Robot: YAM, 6 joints.
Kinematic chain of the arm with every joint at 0, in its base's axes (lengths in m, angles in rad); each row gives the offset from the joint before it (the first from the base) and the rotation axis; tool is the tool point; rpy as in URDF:
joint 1: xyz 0 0 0.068 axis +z
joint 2: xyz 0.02 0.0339 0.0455 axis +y
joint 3: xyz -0.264 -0.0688 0 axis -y
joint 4: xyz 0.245 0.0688 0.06 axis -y
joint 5: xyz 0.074 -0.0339 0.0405 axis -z
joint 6: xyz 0.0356 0 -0.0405 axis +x
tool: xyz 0 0 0 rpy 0 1.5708 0
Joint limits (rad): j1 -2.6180..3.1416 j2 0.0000..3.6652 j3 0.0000..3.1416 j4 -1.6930..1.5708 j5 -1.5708..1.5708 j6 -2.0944..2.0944
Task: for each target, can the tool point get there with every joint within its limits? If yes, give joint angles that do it. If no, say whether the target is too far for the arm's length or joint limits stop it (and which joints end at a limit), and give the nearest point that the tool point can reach.
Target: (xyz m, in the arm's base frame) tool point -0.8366 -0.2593 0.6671
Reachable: no: too far | nearest point -0.4741 -0.2562 0.4577 | short by 0.419 m
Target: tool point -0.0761 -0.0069 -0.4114
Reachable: no: joint limits stop it (at a limit: joint 1, joint 2) | nearest point -0.1032 -0.0024 -0.3497 | short by 0.068 m
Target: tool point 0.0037 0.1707 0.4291
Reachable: yes | joints 1.3689 0.8529 0.8916 0.5006 -1.0343 -0.4752
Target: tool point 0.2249 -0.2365 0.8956
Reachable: no: too far | nearest point 0.1711 -0.1799 0.6962 | short by 0.214 m
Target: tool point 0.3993 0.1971 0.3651
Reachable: yes | joints 0.3815 2.0187 1.6057 1.1627 -1.2966 1.4548
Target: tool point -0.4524 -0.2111 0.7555
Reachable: no: too far | nearest point -0.3439 -0.1902 0.6151 | short by 0.179 m
